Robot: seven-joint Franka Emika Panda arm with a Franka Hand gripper.
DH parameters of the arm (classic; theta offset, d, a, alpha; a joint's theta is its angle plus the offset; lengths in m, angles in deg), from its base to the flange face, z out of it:
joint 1: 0 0.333 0 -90
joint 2: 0 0 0 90
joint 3: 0 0.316 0.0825 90
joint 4: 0 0 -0.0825 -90
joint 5: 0 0.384 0 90
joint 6: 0 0 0.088 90
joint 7: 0 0.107 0 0
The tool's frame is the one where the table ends.
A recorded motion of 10 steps. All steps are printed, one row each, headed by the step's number.
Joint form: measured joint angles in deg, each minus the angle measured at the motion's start. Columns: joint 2, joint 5, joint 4, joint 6, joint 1, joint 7, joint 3.
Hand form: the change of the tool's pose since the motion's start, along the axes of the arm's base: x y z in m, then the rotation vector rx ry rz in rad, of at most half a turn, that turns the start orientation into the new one. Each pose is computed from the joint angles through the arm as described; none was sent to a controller.
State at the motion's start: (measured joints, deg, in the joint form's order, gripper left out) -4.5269 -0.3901 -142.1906 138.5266 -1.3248 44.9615 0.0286
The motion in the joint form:
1: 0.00 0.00 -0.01 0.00 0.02 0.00 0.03
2: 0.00 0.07 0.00 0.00 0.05 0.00 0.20
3: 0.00 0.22 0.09 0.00 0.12 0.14 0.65
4: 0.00 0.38 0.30 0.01 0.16 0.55 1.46
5: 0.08 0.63 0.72 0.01 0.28 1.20 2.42
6: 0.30 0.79 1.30 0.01 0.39 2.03 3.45
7: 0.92 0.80 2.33 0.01 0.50 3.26 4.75
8: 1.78 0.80 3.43 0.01 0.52 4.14 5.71
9: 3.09 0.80 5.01 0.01 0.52 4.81 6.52
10: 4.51 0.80 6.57 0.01 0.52 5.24 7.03
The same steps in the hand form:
1: 0.0000 0.0004 -0.0001 0.0000 0.0002 0.0009
2: 0.0000 0.0020 0.0000 0.0005 0.0000 0.0034
3: 0.0006 0.0063 0.0006 0.0017 -0.0016 0.0081
4: 0.0019 0.0132 0.0022 0.0026 -0.0054 0.0137
5: 0.0042 0.0221 0.0045 0.0046 -0.0113 0.0180
6: 0.0071 0.0316 0.0068 0.0060 -0.0175 0.0214
7: 0.0122 0.0436 0.0091 0.0065 -0.0246 0.0244
8: 0.0177 0.0523 0.0099 0.0078 -0.0287 0.0263
9: 0.0259 0.0601 0.0103 0.0107 -0.0332 0.0288
10: 0.0340 0.0655 0.0094 0.0142 -0.0355 0.0302

